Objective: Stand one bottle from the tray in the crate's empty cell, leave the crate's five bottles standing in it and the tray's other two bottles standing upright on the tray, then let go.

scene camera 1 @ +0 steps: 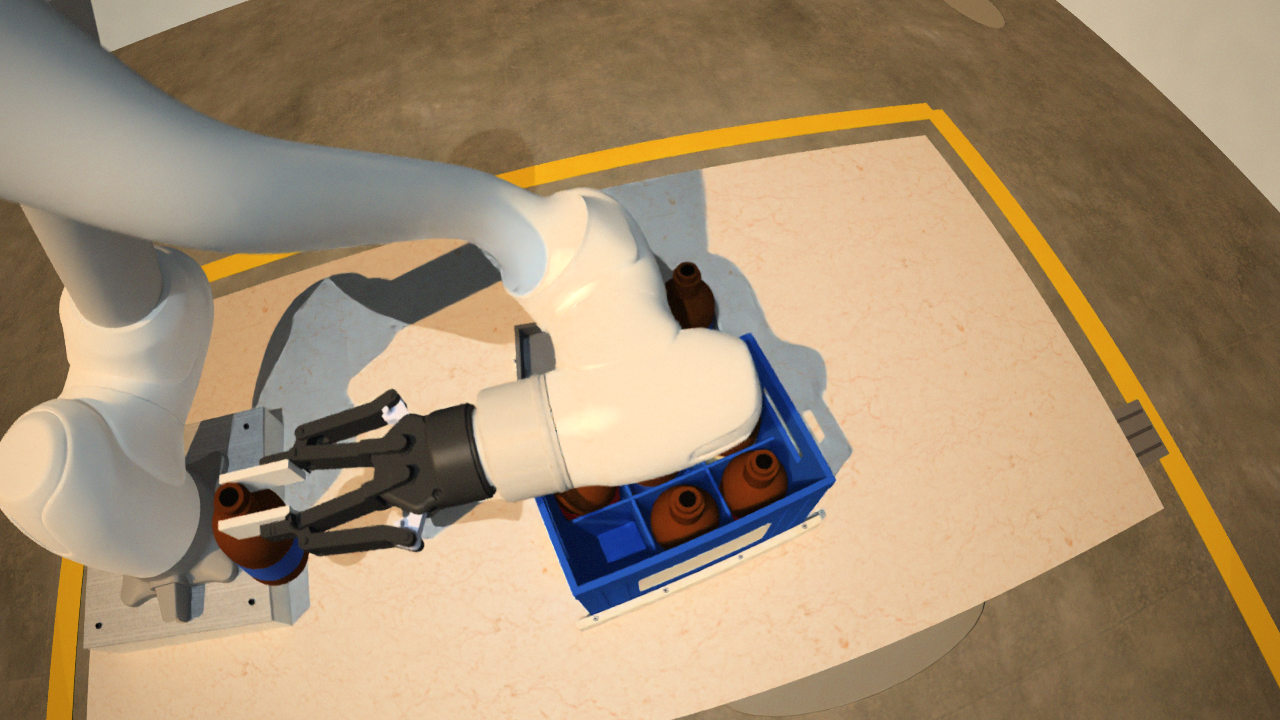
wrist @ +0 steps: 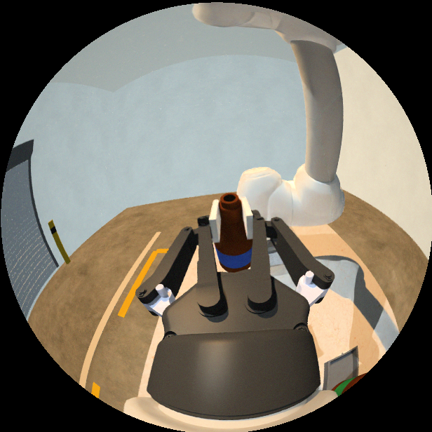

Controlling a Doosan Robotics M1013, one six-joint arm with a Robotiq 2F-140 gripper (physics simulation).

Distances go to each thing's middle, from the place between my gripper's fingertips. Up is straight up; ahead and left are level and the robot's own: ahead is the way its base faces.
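The pale strip (scene camera 1: 676,587) is a long way ahead of my hand, and it is also well below my hand and a good way to the right of it.
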